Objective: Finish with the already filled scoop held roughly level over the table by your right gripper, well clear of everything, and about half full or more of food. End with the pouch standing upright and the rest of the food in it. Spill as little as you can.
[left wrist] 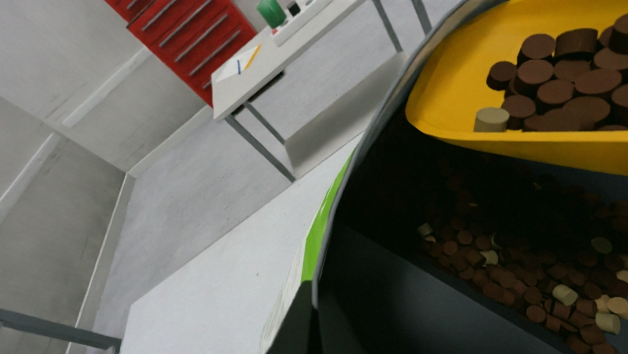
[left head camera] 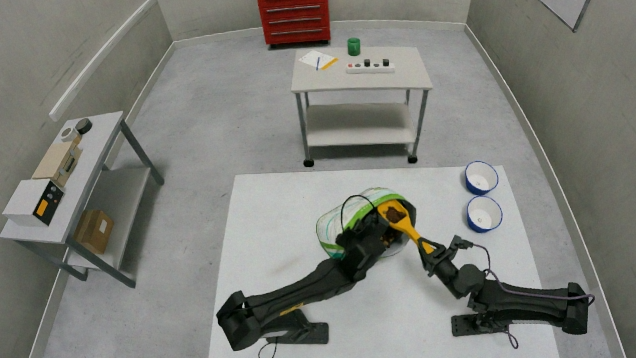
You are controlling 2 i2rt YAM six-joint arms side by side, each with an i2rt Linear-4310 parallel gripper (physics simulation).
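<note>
The pouch [left head camera: 331, 231] [left wrist: 314, 245], white and green with a dark inside, is on the table with its mouth open; whether it stands fully upright is hard to tell. Brown and cream food [left head camera: 387, 239] [left wrist: 520, 282] lies inside it. My left gripper [left head camera: 378, 223] [left wrist: 315, 295] is shut on the pouch's rim; its fingertips are partly hidden in the head view. My right gripper [left head camera: 429, 251] is shut on the handle of the yellow scoop [left head camera: 411, 232] [left wrist: 445, 95]. The scoop's bowl is over the pouch's mouth, roughly level, with a heap of food pieces [left head camera: 394, 214] [left wrist: 555, 92] in it.
Two blue-rimmed white bowls [left head camera: 481, 178] [left head camera: 484, 215] stand at the right of the white table top [left head camera: 270, 210] [left wrist: 215, 280]. A cart [left head camera: 360, 82] [left wrist: 300, 40] stands beyond the table's back edge. A side bench [left head camera: 95, 165] stands at the far left.
</note>
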